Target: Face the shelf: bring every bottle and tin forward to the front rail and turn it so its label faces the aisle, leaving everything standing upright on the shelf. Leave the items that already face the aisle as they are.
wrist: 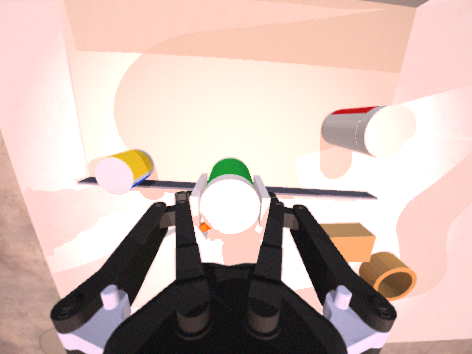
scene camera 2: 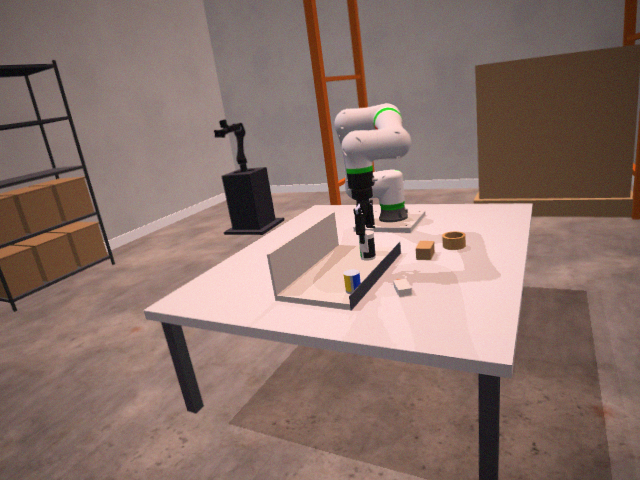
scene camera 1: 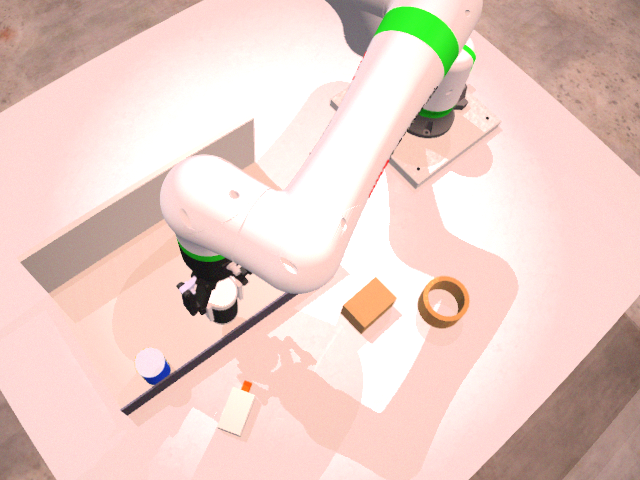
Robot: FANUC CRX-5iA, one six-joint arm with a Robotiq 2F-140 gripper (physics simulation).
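Pixels of known places: gripper, fingertip midpoint: (scene camera 2: 367, 248); arm's base, link origin: (scene camera 2: 393, 218) (scene camera 1: 423, 113).
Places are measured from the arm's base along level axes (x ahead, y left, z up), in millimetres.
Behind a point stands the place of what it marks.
Observation:
My gripper (scene camera 1: 223, 299) {z 91, x 671, y 77 mm} (scene camera 2: 366, 240) {z 91, x 671, y 77 mm} (wrist: 230, 185) {z 91, x 671, y 77 mm} points down, shut on a white-topped green and black can (scene camera 1: 224, 311) {z 130, x 684, y 102 mm} (scene camera 2: 368, 250) (wrist: 230, 169) {z 121, x 669, y 47 mm}. The can is upright, close behind the dark front rail (scene camera 1: 206, 354) {z 6, x 745, y 107 mm} (scene camera 2: 376, 275) {z -2, x 702, y 111 mm} (wrist: 325, 193) {z 19, x 507, y 124 mm}; its black side faces the rail, its green side the back panel. Whether its base touches the shelf floor is unclear. A yellow and blue can (scene camera 1: 151, 364) {z 68, x 836, y 72 mm} (scene camera 2: 352, 280) {z 50, x 861, y 77 mm} (wrist: 125, 167) {z 68, x 817, y 54 mm} stands upright by the rail near one end, blue towards the rail, yellow rearward. In the wrist view, a grey can (wrist: 347, 130) {z 73, x 518, y 13 mm} stands further back, its red patch rearward; the arm hides it in scene camera 1.
The back panel (scene camera 1: 113, 222) {z 97, x 723, y -187 mm} (scene camera 2: 305, 253) {z 69, x 677, y -183 mm} rises behind the shelf floor. On the table outside the rail are a white flat item (scene camera 1: 236, 410) {z 2, x 772, y 223 mm} (scene camera 2: 402, 287) {z 2, x 799, y 231 mm} with an orange tip, an orange-brown block (scene camera 1: 369, 303) {z 24, x 449, y 246 mm} (scene camera 2: 424, 250) {z 16, x 490, y 250 mm} (wrist: 350, 245) {z 24, x 446, y 233 mm} and a ring (scene camera 1: 429, 316) {z 9, x 374, y 345 mm} (scene camera 2: 453, 244) {z -1, x 373, y 348 mm} (wrist: 375, 272) {z 11, x 367, y 319 mm}.

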